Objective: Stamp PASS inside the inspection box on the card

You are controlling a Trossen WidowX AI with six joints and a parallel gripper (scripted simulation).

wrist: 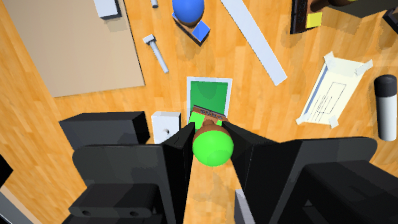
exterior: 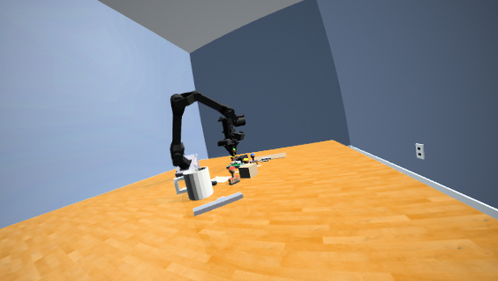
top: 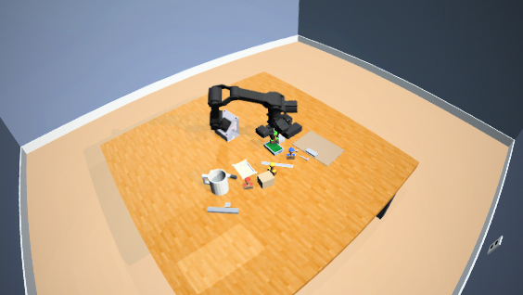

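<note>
The green ink pad lies 6 cm below my gripper tip. Round my gripper tip: blue stamp 10 cm ahead, 5 cm below, 1 cm to the left; then green-knobbed stamp right at my gripper tip; then grey ruler 9 cm ahead, 7 cm to the right, 7 cm below.
</note>
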